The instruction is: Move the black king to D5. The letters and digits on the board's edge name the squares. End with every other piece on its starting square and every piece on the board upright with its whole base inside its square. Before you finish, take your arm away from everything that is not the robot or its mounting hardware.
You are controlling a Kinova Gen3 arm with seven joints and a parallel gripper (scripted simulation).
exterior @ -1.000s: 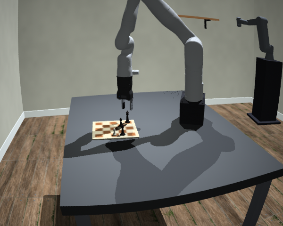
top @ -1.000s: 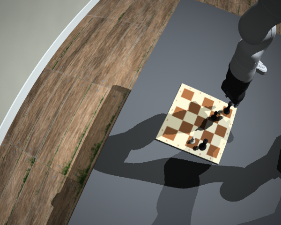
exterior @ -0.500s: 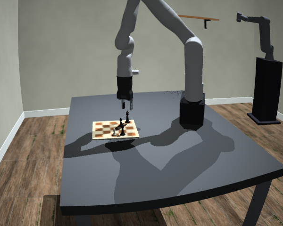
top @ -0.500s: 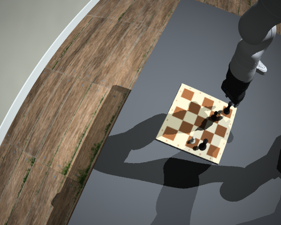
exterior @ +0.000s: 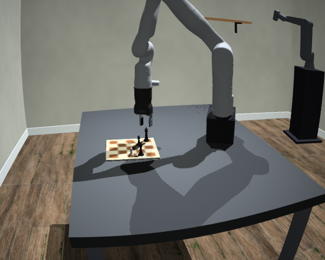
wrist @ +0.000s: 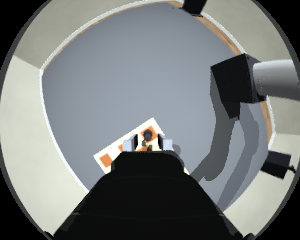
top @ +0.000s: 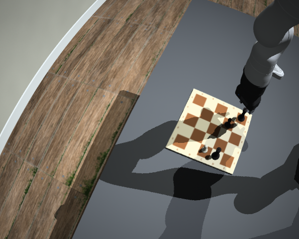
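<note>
My gripper is now 6 cm above the black king. Round my hand: white pawn 6 cm ahead, 16 cm to the left, 8 cm below; then black pawn 3 cm ahead, 5 cm to the left, 7 cm below; then chessboard 7 cm ahead, 9 cm to the left, 9 cm below.
</note>
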